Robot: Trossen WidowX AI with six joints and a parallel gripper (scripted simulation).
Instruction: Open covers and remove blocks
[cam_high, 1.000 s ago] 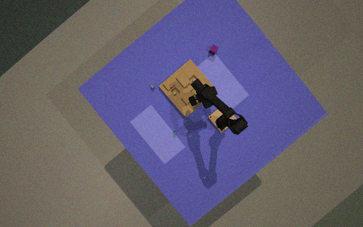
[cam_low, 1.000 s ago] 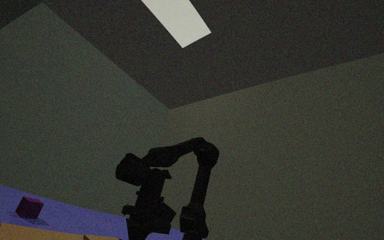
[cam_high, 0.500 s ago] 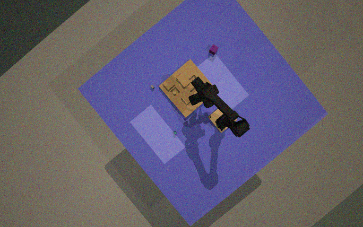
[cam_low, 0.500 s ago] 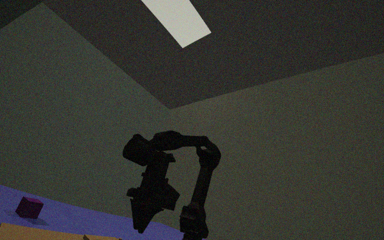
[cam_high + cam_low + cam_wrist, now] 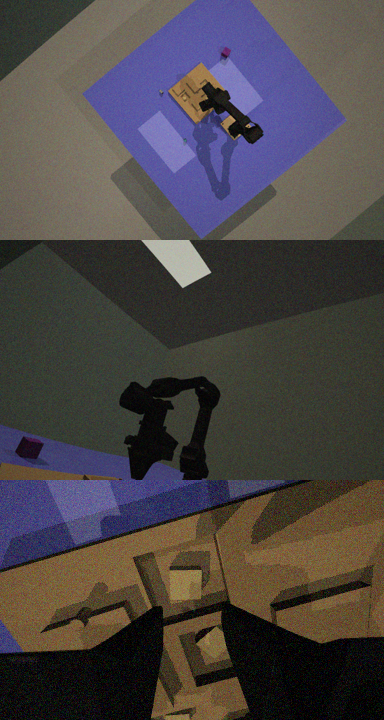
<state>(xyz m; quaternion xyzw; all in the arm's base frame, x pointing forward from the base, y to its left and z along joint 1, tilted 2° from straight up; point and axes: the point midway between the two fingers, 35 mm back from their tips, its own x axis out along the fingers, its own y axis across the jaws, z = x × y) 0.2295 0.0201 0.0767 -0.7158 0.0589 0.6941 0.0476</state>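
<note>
My gripper tip is now 110 mm past the small green block, 290 mm to the right of it and 40 mm above it. Round my gripper tip: small grey block: 260 mm ahead, 240 mm to the left, 50 mm below; then magenta block: 230 mm ahead, 260 mm to the right, 30 mm below.
</note>
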